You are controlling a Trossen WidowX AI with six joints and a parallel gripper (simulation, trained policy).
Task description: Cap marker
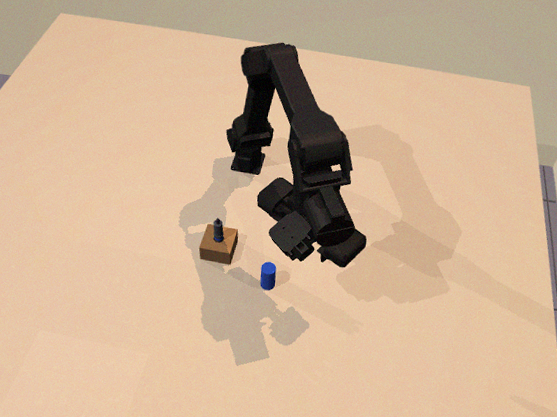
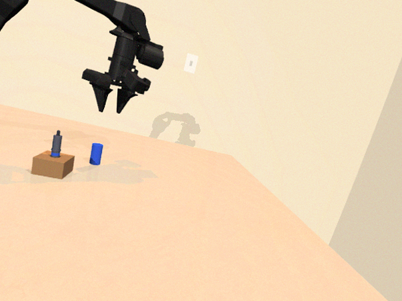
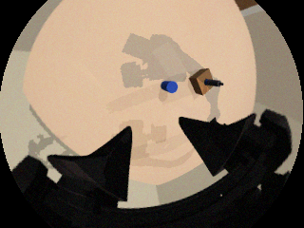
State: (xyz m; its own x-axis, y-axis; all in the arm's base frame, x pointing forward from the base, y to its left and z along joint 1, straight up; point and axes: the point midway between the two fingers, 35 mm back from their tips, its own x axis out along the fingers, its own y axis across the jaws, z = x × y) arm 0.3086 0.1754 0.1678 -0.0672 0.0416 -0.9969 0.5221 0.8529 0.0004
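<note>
My gripper tip is 110 mm above the blue cap and 70 mm to the left of it. Round my gripper tip: brown holder block 180 mm to the right, 120 mm below, 60 mm behind.
</note>
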